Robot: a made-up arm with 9 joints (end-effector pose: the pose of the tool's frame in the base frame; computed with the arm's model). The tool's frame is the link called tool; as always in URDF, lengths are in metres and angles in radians. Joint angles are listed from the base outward.
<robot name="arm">
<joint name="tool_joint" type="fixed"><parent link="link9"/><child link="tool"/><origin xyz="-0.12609 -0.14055 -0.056" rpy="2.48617 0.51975 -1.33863"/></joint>
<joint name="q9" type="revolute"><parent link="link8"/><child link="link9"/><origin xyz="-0.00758 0.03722 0.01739" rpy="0.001 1.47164 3.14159"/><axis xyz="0 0 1"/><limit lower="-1.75" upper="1.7" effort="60" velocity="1.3"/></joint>
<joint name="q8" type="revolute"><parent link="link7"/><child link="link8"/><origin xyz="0.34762 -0.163 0.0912" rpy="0.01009 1.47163 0"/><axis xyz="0 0 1"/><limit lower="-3.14" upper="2.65" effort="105" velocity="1.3"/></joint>
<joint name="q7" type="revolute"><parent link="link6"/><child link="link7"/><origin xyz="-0.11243 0.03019 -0.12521" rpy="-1.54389 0.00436 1.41"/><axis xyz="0 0 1"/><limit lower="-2.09" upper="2.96" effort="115" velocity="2.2"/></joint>
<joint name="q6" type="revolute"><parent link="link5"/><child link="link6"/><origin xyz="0.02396 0.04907 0.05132" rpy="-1.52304 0.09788 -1.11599"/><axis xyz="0 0 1"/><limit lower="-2.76" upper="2.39" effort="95" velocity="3"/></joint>
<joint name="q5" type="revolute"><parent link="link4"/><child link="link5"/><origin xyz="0.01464 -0.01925 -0.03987" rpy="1.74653 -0.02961 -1.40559"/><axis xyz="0 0 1"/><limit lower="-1.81" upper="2.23" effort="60" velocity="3"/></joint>
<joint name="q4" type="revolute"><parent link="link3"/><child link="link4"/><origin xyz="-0.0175 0.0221 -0.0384" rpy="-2.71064 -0.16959 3.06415"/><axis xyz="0 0 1"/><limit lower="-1.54" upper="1.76" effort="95" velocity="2"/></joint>
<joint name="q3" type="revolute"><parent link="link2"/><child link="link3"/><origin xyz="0.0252 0.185 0.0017" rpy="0 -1.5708 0"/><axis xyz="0 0 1"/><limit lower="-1.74" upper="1.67" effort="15" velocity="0.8"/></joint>
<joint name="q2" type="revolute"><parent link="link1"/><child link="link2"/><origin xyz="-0.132 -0.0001 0.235" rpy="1.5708 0 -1.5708"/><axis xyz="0 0 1"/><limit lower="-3.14" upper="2.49" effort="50" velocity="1.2"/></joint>
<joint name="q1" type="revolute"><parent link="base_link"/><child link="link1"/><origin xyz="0.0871 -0.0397 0.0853" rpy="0 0 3.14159"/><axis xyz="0 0 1"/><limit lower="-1.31" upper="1.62" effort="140" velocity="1.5"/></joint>
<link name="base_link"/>
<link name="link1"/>
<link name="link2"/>
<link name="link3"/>
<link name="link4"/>
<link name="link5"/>
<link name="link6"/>
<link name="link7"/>
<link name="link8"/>
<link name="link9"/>
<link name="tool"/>
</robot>
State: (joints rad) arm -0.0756 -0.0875 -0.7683 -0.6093 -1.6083 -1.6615 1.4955 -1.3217 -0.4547
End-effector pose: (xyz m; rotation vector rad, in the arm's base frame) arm 0.2397 0.5669 0.8182 -0.2050 0.1403 0.3525
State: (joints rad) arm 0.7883 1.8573 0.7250 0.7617 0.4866 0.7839 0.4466 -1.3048 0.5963
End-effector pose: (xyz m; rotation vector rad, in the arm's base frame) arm 0.4172 -0.4793 0.5098 -0.3669 -0.9273 2.6956
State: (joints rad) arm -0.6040 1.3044 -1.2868 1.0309 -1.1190 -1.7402 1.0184 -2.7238 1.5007
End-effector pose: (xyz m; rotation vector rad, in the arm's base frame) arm 0.4841 -0.3246 0.2295 -1.0661 2.2988 -1.1200
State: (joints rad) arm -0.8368 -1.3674 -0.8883 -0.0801 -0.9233 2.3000 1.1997 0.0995 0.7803
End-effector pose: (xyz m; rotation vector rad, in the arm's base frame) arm 0.6225 -0.2533 0.0270 -2.0712 -1.7129 -1.2350
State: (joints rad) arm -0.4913 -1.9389 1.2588 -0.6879 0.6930 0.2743 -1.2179 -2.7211 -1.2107
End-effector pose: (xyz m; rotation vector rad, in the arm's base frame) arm 0.2081 -0.1664 -0.2931 2.4464 -0.0667 -1.9095
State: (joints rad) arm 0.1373 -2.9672 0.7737 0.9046 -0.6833 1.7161 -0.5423 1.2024 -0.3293
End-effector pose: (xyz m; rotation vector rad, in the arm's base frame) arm 0.5448 -0.0898 0.6300 1.4597 0.0912 -0.3069
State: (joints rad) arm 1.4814 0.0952 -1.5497 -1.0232 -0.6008 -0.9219 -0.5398 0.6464 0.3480
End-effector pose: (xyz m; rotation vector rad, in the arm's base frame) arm 0.3465 -0.2313 0.6575 1.8999 0.8918 2.0428
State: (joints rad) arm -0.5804 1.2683 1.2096 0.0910 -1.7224 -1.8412 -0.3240 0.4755 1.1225
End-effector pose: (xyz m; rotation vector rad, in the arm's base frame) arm -0.2234 -0.1151 0.4926 0.4388 -0.3767 0.0893
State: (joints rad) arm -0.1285 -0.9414 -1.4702 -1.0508 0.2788 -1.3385 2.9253 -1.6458 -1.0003
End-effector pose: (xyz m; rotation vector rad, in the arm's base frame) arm 0.5814 0.6617 0.6527 -0.3950 -0.2251 0.1112
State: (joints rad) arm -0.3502 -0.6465 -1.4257 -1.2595 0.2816 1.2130 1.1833 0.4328 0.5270
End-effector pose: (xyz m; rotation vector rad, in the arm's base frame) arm 0.7405 0.0493 0.7990 0.4998 0.2332 -1.8791
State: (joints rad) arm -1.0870 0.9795 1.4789 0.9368 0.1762 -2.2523 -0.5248 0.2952 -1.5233
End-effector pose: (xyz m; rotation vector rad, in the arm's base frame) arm 0.2758 -0.3542 0.0124 0.0911 0.8469 -1.5528
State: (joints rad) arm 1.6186 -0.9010 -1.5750 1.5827 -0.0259 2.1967 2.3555 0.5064 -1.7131
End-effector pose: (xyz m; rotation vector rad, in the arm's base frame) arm 0.4937 0.2601 0.3583 -2.2805 -1.7473 0.5791
